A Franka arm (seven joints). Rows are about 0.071 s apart.
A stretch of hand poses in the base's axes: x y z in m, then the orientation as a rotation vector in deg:
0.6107, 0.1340, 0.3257, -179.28, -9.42, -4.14
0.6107, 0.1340, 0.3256, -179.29, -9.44, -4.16
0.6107, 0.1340, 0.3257, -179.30, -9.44, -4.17
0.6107, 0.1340, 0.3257, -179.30, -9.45, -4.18
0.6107, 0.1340, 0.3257, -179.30, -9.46, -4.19
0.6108, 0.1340, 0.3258, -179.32, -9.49, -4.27
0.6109, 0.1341, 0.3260, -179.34, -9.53, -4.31
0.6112, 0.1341, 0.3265, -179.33, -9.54, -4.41
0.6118, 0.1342, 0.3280, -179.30, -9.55, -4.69
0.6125, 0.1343, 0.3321, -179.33, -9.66, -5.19
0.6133, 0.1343, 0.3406, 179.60, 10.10, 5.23
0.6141, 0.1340, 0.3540, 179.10, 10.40, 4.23
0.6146, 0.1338, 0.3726, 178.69, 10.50, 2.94
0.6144, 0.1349, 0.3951, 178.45, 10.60, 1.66
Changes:
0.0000, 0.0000, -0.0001, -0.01, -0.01, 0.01
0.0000, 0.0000, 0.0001, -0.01, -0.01, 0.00
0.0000, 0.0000, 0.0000, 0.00, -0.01, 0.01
0.0000, 0.0000, 0.0000, 0.00, -0.01, 0.01
0.0001, 0.0000, 0.0001, -0.02, -0.05, 0.02
0.0001, 0.0001, 0.0002, -0.02, -0.03, 0.02
0.0003, 0.0000, 0.0005, 0.01, -0.06, 0.01
0.0006, 0.0001, 0.0015, 0.03, -0.18, 0.01
0.0007, 0.0001, 0.0041, -0.03, -0.32, 0.07
0.0008, 0.0000, 0.0085, -0.38, -0.04, 0.26
0.0008, -0.0003, 0.0134, -0.55, 0.60, 0.19
0.0005, -0.0002, 0.0186, -0.48, 0.79, 0.07
-0.0002, 0.0011, 0.0225, -0.30, 0.80, 0.06

